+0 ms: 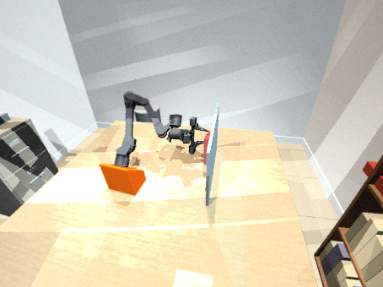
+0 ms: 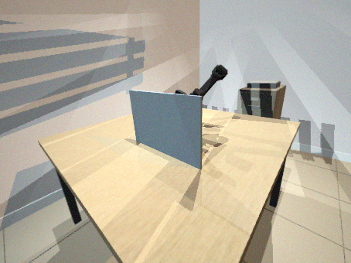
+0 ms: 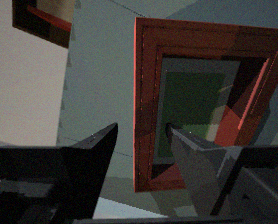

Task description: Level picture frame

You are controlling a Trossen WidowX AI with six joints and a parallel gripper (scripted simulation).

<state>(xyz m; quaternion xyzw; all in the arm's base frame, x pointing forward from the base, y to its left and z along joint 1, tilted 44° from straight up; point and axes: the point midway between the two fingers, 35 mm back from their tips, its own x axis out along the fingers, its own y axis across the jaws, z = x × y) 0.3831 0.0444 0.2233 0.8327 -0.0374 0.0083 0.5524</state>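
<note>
Now: gripper tip 1 cm short of the red picture frame, 2 cm to the left of it and 5 cm above it. The rest, counted from my gripper tip: pale blue wall panel 2 cm ahead, 2 cm to the right, 6 cm below.
</note>
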